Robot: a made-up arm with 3 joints. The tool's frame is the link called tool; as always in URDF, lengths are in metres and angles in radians. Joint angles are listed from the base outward.
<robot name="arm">
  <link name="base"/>
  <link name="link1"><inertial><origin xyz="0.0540 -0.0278 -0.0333"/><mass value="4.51"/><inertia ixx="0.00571" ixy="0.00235" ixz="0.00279" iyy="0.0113" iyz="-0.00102" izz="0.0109"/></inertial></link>
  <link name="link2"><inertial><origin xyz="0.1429 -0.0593 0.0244"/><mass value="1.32"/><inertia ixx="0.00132" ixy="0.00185" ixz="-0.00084" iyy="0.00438" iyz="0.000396" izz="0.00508"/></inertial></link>
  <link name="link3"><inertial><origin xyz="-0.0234 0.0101 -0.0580"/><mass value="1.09"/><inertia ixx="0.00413" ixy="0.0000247" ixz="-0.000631" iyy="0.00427" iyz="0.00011" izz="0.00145"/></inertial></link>
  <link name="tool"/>
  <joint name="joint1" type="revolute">
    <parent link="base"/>
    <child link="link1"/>
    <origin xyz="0 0 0.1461"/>
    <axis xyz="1 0 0"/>
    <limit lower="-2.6" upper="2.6"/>
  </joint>
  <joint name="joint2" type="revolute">
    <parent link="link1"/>
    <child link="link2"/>
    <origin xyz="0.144 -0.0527 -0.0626"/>
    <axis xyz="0 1 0"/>
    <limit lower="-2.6" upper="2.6"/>
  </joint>
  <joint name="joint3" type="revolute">
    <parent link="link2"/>
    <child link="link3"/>
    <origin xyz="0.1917 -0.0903 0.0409"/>
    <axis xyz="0 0 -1"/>
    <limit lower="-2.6" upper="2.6"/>
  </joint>
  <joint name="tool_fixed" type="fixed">
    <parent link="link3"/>
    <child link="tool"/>
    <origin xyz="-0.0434 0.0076 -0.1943"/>
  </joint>
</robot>
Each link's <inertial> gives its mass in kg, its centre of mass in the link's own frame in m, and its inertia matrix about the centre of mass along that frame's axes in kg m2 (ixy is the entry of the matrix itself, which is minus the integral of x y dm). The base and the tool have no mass. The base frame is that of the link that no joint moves.
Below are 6 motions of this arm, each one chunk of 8 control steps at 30 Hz.
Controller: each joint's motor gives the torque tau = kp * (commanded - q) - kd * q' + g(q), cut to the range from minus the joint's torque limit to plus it. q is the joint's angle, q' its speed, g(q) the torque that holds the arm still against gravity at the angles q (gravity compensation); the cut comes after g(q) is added. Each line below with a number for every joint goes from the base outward.
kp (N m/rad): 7.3 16 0.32
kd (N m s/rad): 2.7 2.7 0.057
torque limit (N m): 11 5.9 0.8
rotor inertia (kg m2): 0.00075 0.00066 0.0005
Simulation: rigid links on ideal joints. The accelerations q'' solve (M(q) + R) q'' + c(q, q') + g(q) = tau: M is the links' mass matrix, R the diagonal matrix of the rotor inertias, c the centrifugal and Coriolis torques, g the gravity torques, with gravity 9.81 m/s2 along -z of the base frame. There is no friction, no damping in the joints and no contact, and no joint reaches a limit. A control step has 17 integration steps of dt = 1/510 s. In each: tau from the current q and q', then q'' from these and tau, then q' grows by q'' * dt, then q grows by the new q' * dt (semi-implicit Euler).
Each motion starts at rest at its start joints. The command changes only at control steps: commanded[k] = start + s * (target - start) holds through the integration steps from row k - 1 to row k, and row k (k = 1, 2, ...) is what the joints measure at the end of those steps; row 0 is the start. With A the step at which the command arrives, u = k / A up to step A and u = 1 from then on. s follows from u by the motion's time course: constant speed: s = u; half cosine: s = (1 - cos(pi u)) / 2; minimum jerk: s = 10 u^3 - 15 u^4 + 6 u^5; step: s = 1 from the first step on.
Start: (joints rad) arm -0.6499 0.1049 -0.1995
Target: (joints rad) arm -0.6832 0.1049 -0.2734
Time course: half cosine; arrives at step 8
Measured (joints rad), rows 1 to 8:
1: -0.6500 0.1049 -0.1996
2: -0.6502 0.1050 -0.2002
3: -0.6508 0.1051 -0.2018
4: -0.6518 0.1053 -0.2050
5: -0.6532 0.1055 -0.2100
6: -0.6551 0.1056 -0.2166
7: -0.6572 0.1056 -0.2245
8: -0.6594 0.1055 -0.2328

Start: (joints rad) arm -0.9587 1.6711 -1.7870
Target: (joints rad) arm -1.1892 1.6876 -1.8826
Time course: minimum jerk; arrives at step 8
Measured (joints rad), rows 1 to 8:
1: -0.9588 1.6711 -1.7872
2: -0.9594 1.6713 -1.7886
3: -0.9613 1.6717 -1.7930
4: -0.9657 1.6727 -1.8015
5: -0.9731 1.6741 -1.8143
6: -0.9838 1.6758 -1.8299
7: -0.9969 1.6777 -1.8457
8: -1.0115 1.6795 -1.8590

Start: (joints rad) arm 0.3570 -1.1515 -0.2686
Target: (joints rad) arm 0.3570 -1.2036 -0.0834
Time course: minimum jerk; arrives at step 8
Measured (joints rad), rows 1 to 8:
1: 0.3570 -1.1516 -0.2684
2: 0.3571 -1.1521 -0.2671
3: 0.3573 -1.1538 -0.2630
4: 0.3576 -1.1571 -0.2542
5: 0.3580 -1.1620 -0.2402
6: 0.3582 -1.1679 -0.2215
7: 0.3582 -1.1742 -0.2003
8: 0.3581 -1.1800 -0.1790

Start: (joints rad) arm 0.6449 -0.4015 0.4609
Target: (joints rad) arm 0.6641 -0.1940 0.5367
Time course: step
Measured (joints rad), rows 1 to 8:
1: 0.6367 -0.3801 0.4704
2: 0.6348 -0.3503 0.4832
3: 0.6371 -0.3215 0.4947
4: 0.6408 -0.2962 0.5040
5: 0.6447 -0.2750 0.5111
6: 0.6483 -0.2578 0.5165
7: 0.6515 -0.2439 0.5206
8: 0.6541 -0.2330 0.5238

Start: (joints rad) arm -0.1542 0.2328 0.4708
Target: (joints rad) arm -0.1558 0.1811 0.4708
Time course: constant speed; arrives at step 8
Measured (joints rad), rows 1 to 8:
1: -0.1539 0.2321 0.4704
2: -0.1536 0.2305 0.4701
3: -0.1532 0.2280 0.4698
4: -0.1529 0.2247 0.4697
5: -0.1528 0.2208 0.4697
6: -0.1527 0.2163 0.4698
7: -0.1527 0.2114 0.4699
8: -0.1528 0.2061 0.4701

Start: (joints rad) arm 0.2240 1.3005 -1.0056
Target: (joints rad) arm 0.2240 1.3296 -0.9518
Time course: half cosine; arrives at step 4
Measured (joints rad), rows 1 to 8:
1: 0.2240 1.3009 -1.0052
2: 0.2239 1.3025 -1.0035
3: 0.2237 1.3056 -0.9995
4: 0.2235 1.3097 -0.9934
5: 0.2235 1.3135 -0.9866
6: 0.2235 1.3168 -0.9799
7: 0.2236 1.3195 -0.9738
8: 0.2237 1.3217 -0.9688

